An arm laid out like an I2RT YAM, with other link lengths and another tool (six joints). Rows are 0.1 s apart.
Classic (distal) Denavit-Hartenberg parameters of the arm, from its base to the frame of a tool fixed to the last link. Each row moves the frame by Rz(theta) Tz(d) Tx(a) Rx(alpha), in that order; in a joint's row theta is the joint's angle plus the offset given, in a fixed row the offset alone. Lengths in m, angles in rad.
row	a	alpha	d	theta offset
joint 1	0.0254	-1.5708	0.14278	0
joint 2	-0.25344	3.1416	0	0
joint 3	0.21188	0	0	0.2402
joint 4	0.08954	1.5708	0.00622	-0.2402
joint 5	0	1.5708	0.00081	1.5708
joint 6	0.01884	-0.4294	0.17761	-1.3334
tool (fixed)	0	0	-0.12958	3.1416
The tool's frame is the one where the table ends.
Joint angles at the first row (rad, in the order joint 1, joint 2, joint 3, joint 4, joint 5, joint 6):
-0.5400, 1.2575, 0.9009, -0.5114, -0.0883, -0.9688
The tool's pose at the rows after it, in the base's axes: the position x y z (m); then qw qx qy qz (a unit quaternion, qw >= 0):
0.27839, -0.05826, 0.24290, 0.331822, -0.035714, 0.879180, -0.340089
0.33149, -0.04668, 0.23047, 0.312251, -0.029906, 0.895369, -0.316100
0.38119, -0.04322, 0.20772, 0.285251, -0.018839, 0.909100, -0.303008
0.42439, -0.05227, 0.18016, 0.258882, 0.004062, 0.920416, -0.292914
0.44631, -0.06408, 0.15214, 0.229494, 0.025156, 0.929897, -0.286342
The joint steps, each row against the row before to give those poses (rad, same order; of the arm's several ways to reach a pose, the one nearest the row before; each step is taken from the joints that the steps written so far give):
0.1507, 0.1572, 0.1369, 0.0275, 0.0408, 0.1340
0.0969, 0.2148, 0.1549, 0.0038, 0.0370, 0.1060
0.0496, 0.2193, 0.1713, -0.0111, 0.0279, 0.0774
0.0046, 0.2087, 0.1819, -0.0232, 0.0084, 0.0622
-0.0134, 0.1400, 0.1091, -0.0225, 0.0049, 0.0424

